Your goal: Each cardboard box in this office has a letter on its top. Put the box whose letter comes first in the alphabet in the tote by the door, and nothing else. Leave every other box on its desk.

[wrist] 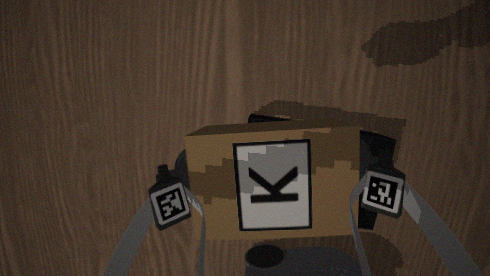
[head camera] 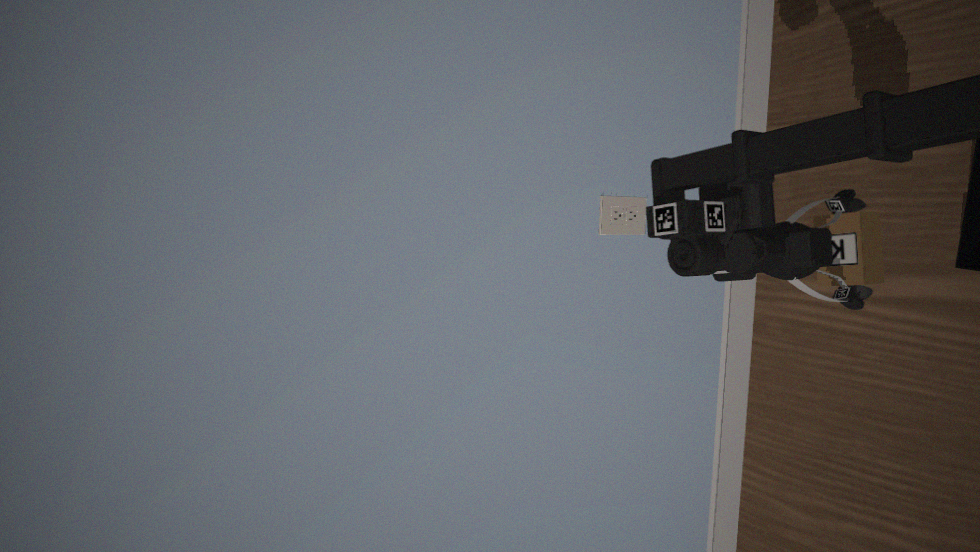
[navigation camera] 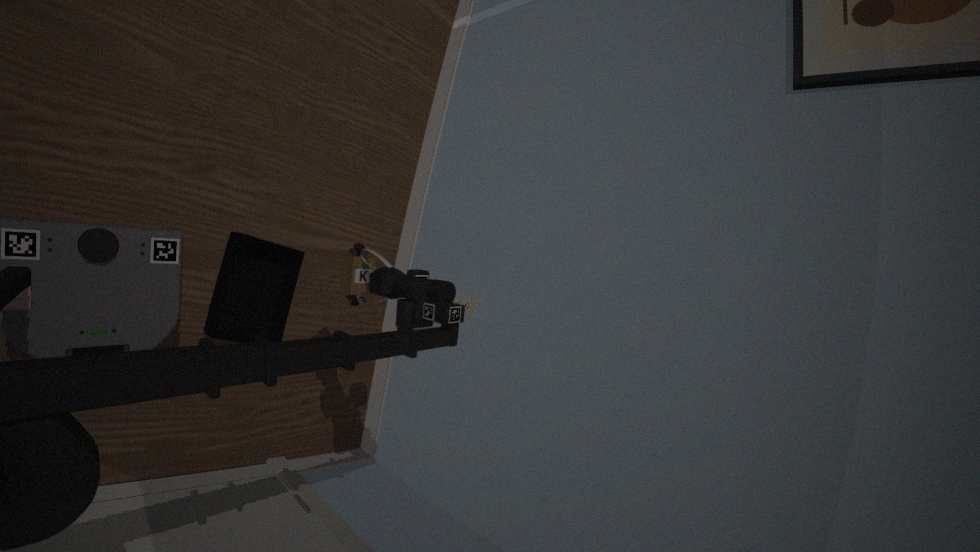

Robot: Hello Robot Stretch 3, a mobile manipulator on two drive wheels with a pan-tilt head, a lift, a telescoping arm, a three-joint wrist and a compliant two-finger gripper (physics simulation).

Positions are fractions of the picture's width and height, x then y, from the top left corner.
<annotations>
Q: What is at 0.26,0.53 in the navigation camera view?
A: A black tote.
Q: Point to the gripper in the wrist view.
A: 0.55,0.59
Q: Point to a black tote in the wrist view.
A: At 0.77,0.51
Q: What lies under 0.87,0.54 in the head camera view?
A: The gripper.
</annotations>
